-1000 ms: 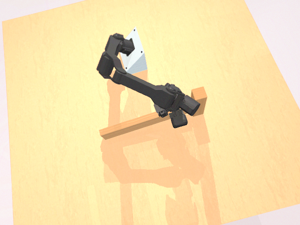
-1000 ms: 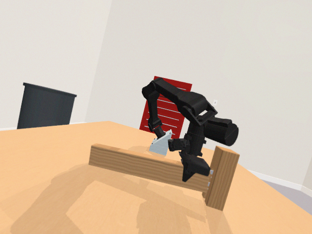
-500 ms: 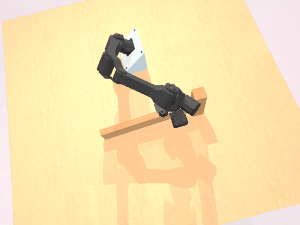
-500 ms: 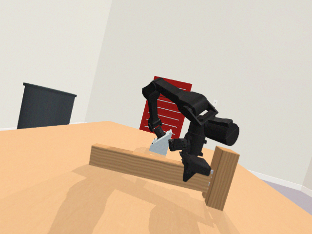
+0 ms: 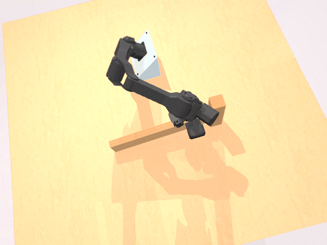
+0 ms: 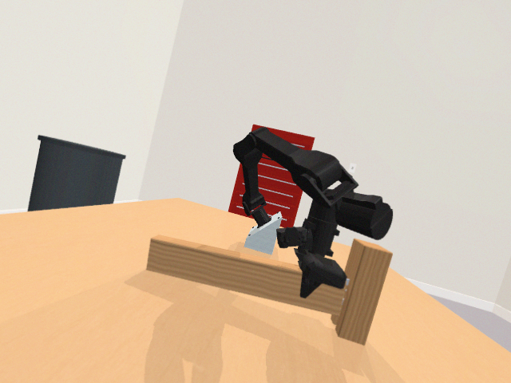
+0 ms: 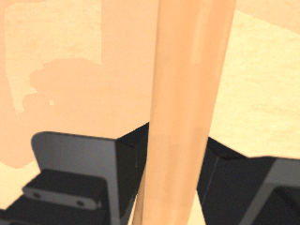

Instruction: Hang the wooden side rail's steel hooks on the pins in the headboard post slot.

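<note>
Right now the headboard post is 100 mm to the left of my gripper tip and 40 mm above it.
</note>
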